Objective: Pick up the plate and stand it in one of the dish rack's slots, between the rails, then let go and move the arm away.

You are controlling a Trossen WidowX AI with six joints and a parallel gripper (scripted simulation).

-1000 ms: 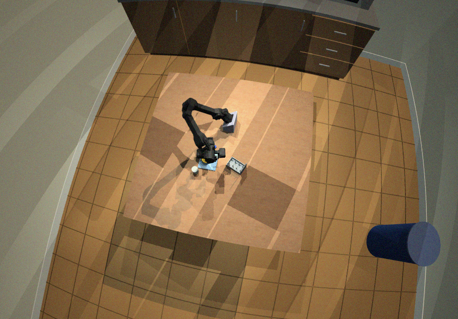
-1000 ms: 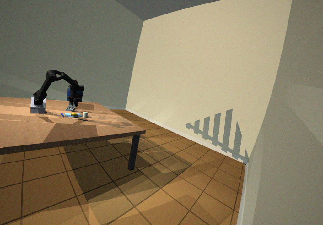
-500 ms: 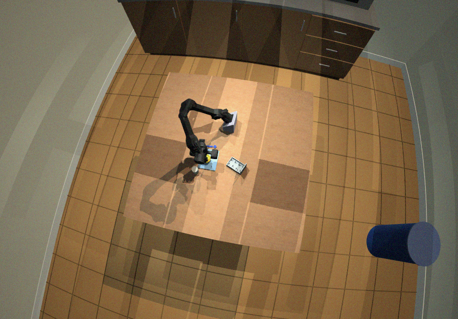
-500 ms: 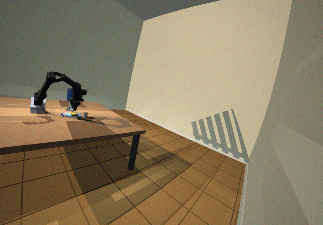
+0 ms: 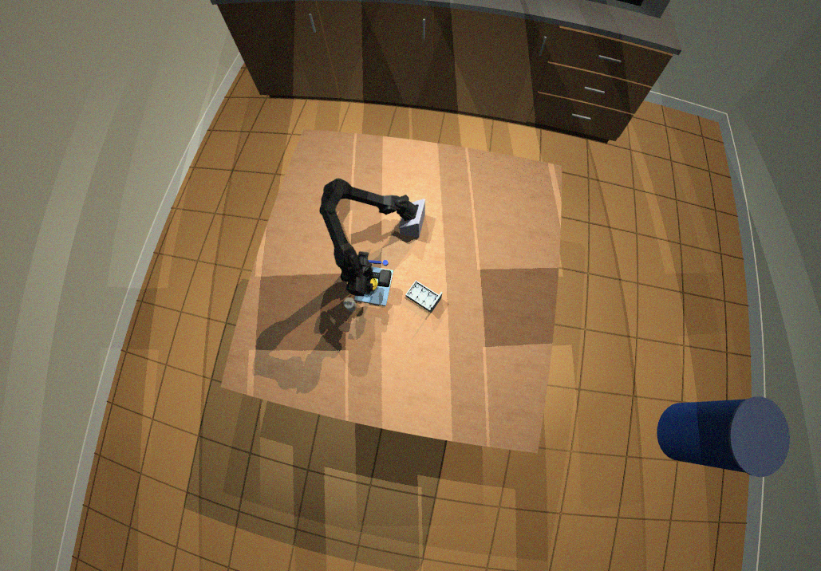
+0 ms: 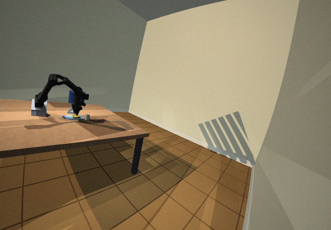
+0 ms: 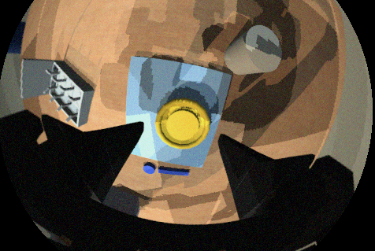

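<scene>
Now: the yellow plate 2 cm below my gripper tip. From my gripper tip the other things lie so: grey dish rack: 22 cm to the left, 1 cm below; white cup: 10 cm ahead, 5 cm to the right, 1 cm below; blue spoon: 10 cm behind, 3 cm below, 1 cm to the left.
</scene>
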